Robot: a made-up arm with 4 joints.
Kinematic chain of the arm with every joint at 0, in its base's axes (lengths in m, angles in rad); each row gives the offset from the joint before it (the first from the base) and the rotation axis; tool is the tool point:
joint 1: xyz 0 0 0.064 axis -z
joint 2: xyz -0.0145 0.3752 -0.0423 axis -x
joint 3: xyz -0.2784 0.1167 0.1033 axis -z
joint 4: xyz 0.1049 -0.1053 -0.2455 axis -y
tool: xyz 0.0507 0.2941 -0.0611
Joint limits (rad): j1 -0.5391..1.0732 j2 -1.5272..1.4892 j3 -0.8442..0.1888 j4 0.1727..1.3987
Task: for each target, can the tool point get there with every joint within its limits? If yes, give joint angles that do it. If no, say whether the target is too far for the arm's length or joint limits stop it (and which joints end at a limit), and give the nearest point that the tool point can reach.
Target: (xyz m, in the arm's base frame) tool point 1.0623 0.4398 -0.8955
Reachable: no: too far | nearest point 0.4625 0.4679 -0.2822 | short by 0.858 m
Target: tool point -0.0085 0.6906 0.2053
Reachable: yes | joints 0.1643 -1.0399 -0.0404 0.5226
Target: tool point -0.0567 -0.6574 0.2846
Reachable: no: joint limits stop it (at a limit: joint 1, joint 2, joint 3, joint 4) | nearest point -0.1864 0.1265 -0.2643 | short by 0.966 m
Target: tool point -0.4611 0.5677 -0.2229
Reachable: yes | joints -0.3723 0.2311 -0.4940 0.5935
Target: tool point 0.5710 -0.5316 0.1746
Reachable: no: joint limits stop it (at a limit: joint 1, joint 2, joint 3) | nearest point 0.4063 0.3116 0.2845 | short by 0.866 m
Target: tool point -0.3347 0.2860 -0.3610
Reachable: yes | joints -0.4075 1.1727 -0.3851 1.0334
